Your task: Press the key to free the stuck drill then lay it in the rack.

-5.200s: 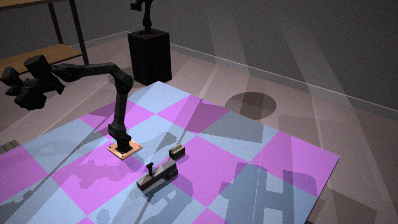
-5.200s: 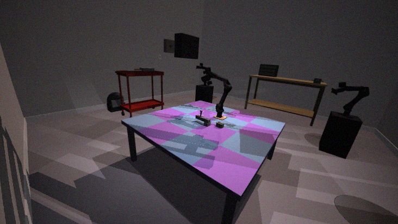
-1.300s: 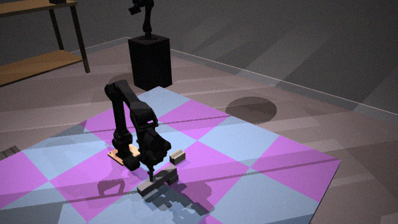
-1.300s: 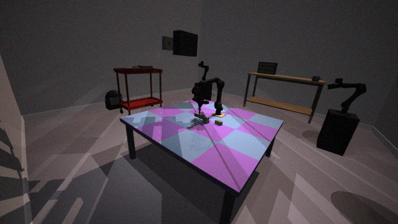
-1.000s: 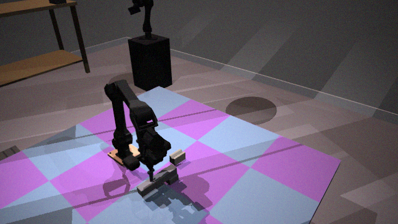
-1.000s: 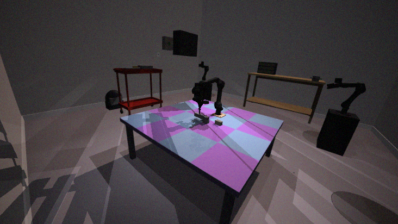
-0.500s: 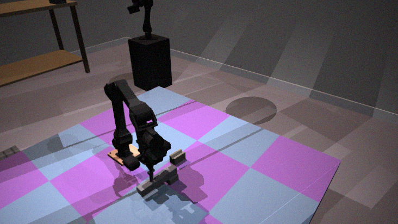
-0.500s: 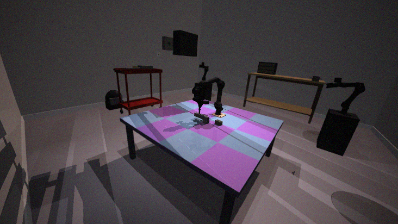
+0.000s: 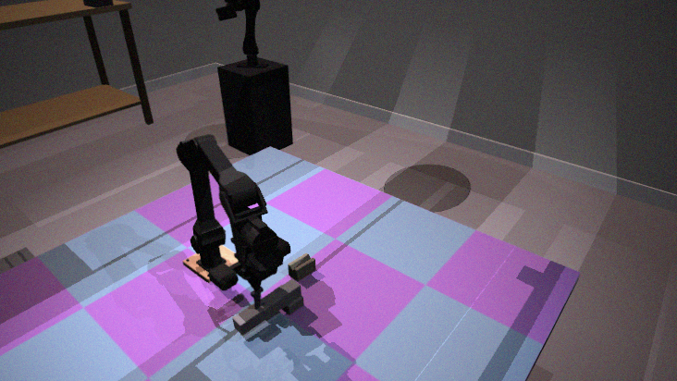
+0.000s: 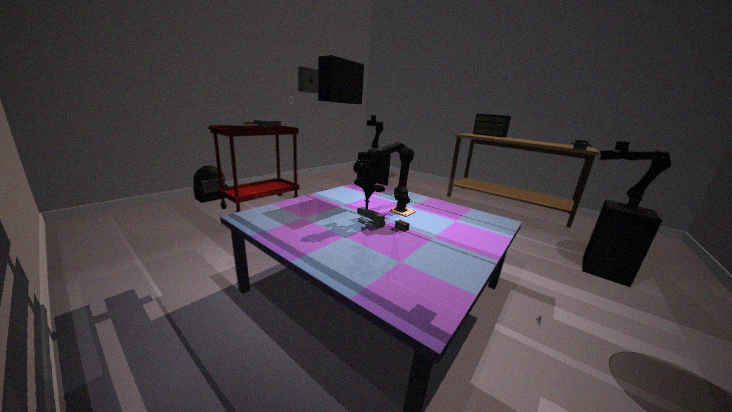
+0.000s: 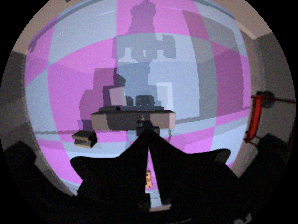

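Now: gripper tip 30 mm above the dark key. Also, from my gripper tip: dark striped block: 70 mm behind, 210 mm to the left, 110 mm below; then grey block fixture: 40 mm to the left, 90 mm below; then drill: 50 mm to the left, 80 mm below.
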